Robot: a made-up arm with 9 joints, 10 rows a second.
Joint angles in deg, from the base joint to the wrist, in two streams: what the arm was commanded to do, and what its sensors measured. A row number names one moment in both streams.
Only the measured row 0 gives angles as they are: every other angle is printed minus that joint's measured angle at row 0.
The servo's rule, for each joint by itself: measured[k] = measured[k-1] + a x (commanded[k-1-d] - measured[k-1]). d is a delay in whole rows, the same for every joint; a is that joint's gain. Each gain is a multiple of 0.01, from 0.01 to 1. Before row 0 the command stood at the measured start. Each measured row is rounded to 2 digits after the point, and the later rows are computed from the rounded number. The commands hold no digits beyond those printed.
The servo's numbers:
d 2
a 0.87 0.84 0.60 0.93 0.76 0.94 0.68 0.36 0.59
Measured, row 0:
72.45, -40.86, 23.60, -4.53, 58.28, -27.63, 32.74, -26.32, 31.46
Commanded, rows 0 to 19:
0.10, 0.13, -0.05, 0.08, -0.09, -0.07, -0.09, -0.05, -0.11
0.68, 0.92, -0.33, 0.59, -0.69, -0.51, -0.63, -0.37, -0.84
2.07, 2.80, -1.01, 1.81, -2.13, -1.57, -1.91, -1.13, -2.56
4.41, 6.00, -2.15, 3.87, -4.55, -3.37, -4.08, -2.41, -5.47
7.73, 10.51, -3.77, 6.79, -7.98, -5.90, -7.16, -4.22, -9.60
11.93, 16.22, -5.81, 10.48, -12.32, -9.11, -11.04, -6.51, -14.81
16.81, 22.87, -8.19, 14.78, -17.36, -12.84, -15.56, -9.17, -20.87
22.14, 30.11, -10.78, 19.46, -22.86, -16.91, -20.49, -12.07, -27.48
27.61, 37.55, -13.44, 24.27, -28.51, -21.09, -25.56, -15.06, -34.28
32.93, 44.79, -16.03, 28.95, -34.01, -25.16, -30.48, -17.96, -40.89
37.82, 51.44, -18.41, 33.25, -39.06, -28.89, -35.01, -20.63, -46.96
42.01, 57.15, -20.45, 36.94, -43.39, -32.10, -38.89, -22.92, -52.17
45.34, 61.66, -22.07, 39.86, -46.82, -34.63, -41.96, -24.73, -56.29
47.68, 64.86, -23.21, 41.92, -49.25, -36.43, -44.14, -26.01, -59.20
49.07, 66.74, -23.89, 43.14, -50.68, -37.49, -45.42, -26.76, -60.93
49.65, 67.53, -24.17, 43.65, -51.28, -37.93, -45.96, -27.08, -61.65
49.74, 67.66, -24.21, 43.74, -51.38, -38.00, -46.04, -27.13, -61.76
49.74, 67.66, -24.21, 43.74, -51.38, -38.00, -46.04, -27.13, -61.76
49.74, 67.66, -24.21, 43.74, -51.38, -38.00, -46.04, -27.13, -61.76
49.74, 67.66, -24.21, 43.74, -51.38, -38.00, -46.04, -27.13, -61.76
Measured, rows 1 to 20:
0.00, 0.00, 0.00, 0.00, 0.00, 0.00, 0.00, 0.00, 0.00
0.00, 0.00, 0.00, 0.00, 0.00, 0.00, 0.00, 0.00, 0.00
0.09, 0.11, -0.03, 0.07, -0.07, -0.07, -0.06, -0.02, -0.06
0.60, 0.79, -0.21, 0.55, -0.54, -0.48, -0.45, -0.15, -0.52
1.88, 2.48, -0.69, 1.72, -1.75, -1.50, -1.44, -0.50, -1.72
4.08, 5.44, -1.57, 3.72, -3.88, -3.26, -3.24, -1.19, -3.93
7.26, 9.70, -2.89, 6.58, -7.00, -5.74, -5.91, -2.28, -7.28
11.32, 15.18, -4.64, 10.21, -11.04, -8.91, -9.40, -3.80, -11.72
16.10, 21.64, -6.77, 14.46, -15.84, -12.60, -13.59, -5.73, -17.12
21.35, 28.75, -9.18, 19.11, -21.18, -16.65, -18.28, -8.01, -23.23
26.80, 36.14, -11.74, 23.91, -26.75, -20.82, -23.23, -10.55, -29.75
32.13, 43.41, -14.31, 28.60, -32.27, -24.90, -28.16, -13.22, -36.32
37.08, 50.16, -16.77, 32.92, -37.43, -28.65, -32.82, -15.89, -42.60
41.37, 56.03, -18.98, 36.66, -41.96, -31.89, -36.95, -18.42, -48.25
44.82, 60.76, -20.83, 39.64, -45.65, -34.47, -40.36, -20.69, -52.99
47.31, 64.20, -22.26, 41.76, -48.39, -36.31, -42.93, -22.61, -56.65
48.84, 66.33, -23.24, 43.04, -50.13, -37.42, -44.62, -24.10, -59.18
49.54, 67.34, -23.80, 43.61, -51.00, -37.90, -45.53, -25.17, -60.64
49.71, 67.61, -24.05, 43.73, -51.29, -37.99, -45.88, -25.88, -61.30
49.74, 67.65, -24.15, 43.74, -51.36, -38.00, -45.99, -26.33, -61.57

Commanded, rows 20 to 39:
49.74, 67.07, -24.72, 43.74, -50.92, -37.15, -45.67, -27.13, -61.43
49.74, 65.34, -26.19, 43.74, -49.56, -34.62, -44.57, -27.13, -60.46
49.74, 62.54, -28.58, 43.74, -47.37, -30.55, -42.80, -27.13, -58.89
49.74, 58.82, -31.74, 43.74, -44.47, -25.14, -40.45, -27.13, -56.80
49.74, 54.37, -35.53, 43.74, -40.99, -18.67, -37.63, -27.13, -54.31
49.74, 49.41, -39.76, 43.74, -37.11, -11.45, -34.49, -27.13, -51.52
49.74, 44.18, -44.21, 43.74, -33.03, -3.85, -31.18, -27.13, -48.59
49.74, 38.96, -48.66, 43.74, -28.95, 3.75, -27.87, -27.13, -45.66
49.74, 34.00, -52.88, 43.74, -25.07, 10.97, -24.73, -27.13, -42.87
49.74, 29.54, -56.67, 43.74, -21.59, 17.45, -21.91, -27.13, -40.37
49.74, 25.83, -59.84, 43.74, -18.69, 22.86, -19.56, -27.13, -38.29
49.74, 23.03, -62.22, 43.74, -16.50, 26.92, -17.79, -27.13, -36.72
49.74, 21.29, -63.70, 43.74, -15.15, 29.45, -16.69, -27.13, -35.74
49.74, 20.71, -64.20, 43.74, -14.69, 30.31, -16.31, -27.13, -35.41
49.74, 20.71, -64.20, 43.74, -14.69, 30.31, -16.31, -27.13, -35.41
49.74, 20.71, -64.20, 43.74, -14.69, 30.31, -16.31, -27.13, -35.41
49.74, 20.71, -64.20, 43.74, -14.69, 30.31, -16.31, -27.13, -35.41
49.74, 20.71, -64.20, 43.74, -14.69, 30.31, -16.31, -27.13, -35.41
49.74, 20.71, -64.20, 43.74, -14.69, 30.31, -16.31, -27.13, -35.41
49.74, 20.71, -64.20, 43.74, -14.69, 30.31, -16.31, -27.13, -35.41
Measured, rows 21 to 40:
49.74, 67.66, -24.19, 43.74, -51.38, -38.00, -46.02, -26.62, -61.68
49.74, 67.66, -24.20, 43.74, -51.38, -38.00, -46.03, -26.80, -61.73
49.74, 67.16, -24.51, 43.74, -51.03, -37.20, -45.79, -26.92, -61.55
49.74, 65.63, -25.52, 43.74, -49.91, -34.77, -44.96, -27.00, -60.91
49.74, 63.03, -27.36, 43.74, -47.98, -30.80, -43.49, -27.05, -59.72
49.74, 59.49, -29.99, 43.74, -45.31, -25.48, -41.42, -27.08, -58.00
49.74, 55.19, -33.31, 43.74, -42.03, -19.08, -38.84, -27.10, -55.82
49.74, 50.33, -37.18, 43.74, -38.29, -11.91, -35.88, -27.11, -53.28
49.74, 45.16, -41.40, 43.74, -34.29, -4.33, -32.68, -27.12, -50.51
49.74, 39.95, -45.76, 43.74, -30.23, 3.27, -29.41, -27.12, -47.65
49.74, 34.95, -50.03, 43.74, -26.31, 10.51, -26.23, -27.12, -44.83
49.74, 30.41, -54.01, 43.74, -22.72, 17.03, -23.29, -27.12, -42.20
49.74, 26.56, -57.51, 43.74, -19.66, 22.51, -20.75, -27.12, -39.89
49.74, 23.59, -60.34, 43.74, -17.26, 26.66, -18.74, -27.12, -38.02
49.74, 21.66, -62.36, 43.74, -15.66, 29.28, -17.35, -27.12, -36.67
49.74, 20.86, -63.46, 43.74, -14.92, 30.25, -16.64, -27.12, -35.93
49.74, 20.73, -63.90, 43.74, -14.75, 30.31, -16.42, -27.12, -35.62
49.74, 20.71, -64.08, 43.74, -14.70, 30.31, -16.35, -27.12, -35.50
49.74, 20.71, -64.15, 43.74, -14.69, 30.31, -16.32, -27.12, -35.45
49.74, 20.71, -64.18, 43.74, -14.69, 30.31, -16.31, -27.12, -35.43

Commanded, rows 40 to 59:
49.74, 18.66, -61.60, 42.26, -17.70, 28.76, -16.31, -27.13, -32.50
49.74, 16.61, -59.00, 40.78, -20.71, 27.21, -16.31, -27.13, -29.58
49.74, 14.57, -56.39, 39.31, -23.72, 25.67, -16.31, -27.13, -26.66
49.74, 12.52, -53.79, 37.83, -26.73, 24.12, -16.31, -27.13, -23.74
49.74, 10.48, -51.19, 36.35, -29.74, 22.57, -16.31, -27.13, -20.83
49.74, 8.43, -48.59, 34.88, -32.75, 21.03, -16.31, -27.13, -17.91
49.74, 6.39, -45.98, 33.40, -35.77, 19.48, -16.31, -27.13, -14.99
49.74, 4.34, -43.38, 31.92, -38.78, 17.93, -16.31, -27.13, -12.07
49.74, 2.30, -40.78, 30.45, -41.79, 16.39, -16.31, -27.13, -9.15
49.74, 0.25, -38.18, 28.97, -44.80, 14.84, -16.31, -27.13, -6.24
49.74, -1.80, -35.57, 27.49, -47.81, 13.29, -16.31, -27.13, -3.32
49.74, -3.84, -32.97, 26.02, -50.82, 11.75, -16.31, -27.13, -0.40
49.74, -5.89, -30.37, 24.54, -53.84, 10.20, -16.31, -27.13, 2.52
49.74, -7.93, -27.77, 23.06, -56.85, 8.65, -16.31, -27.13, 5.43
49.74, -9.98, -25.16, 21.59, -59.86, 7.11, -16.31, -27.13, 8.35
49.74, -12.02, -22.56, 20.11, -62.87, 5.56, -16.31, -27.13, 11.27
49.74, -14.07, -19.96, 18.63, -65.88, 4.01, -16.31, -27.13, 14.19
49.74, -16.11, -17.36, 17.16, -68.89, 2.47, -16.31, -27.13, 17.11
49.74, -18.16, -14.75, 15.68, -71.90, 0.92, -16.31, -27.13, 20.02
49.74, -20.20, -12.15, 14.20, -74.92, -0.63, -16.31, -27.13, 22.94
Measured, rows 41 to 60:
49.74, 20.71, -64.19, 43.74, -14.69, 30.31, -16.31, -27.12, -35.42
49.74, 20.71, -64.20, 43.74, -14.69, 30.31, -16.31, -27.12, -35.41
49.74, 18.99, -62.64, 42.36, -16.98, 28.85, -16.31, -27.12, -33.69
49.74, 16.99, -60.46, 40.89, -19.81, 27.31, -16.31, -27.12, -31.27
49.74, 14.96, -58.02, 39.42, -22.78, 25.77, -16.31, -27.12, -28.55
49.74, 12.91, -55.48, 37.94, -25.78, 24.22, -16.31, -27.12, -25.71
49.74, 10.87, -52.91, 36.46, -28.79, 22.67, -16.31, -27.12, -22.83
49.74, 8.82, -50.32, 34.99, -31.80, 21.13, -16.31, -27.12, -19.93
49.74, 6.78, -47.72, 33.51, -34.82, 19.58, -16.31, -27.12, -17.02
49.74, 4.73, -45.12, 32.03, -37.83, 18.03, -16.31, -27.12, -14.10
49.74, 2.69, -42.52, 30.56, -40.84, 16.49, -16.31, -27.12, -11.18
49.74, 0.64, -39.92, 29.08, -43.85, 14.94, -16.31, -27.12, -8.27
49.74, -1.41, -37.31, 27.60, -46.86, 13.39, -16.31, -27.12, -5.35
49.74, -3.45, -34.71, 26.13, -49.87, 11.85, -16.31, -27.12, -2.43
49.74, -5.50, -32.11, 24.65, -52.89, 10.30, -16.31, -27.12, 0.49
49.74, -7.54, -29.51, 23.17, -55.90, 8.75, -16.31, -27.12, 3.40
49.74, -9.59, -26.90, 21.70, -58.91, 7.21, -16.31, -27.12, 6.32
49.74, -11.63, -24.30, 20.22, -61.92, 5.66, -16.31, -27.12, 9.24
49.74, -13.68, -21.70, 18.74, -64.93, 4.11, -16.31, -27.12, 12.16
49.74, -15.72, -19.10, 17.27, -67.94, 2.57, -16.31, -27.12, 15.08

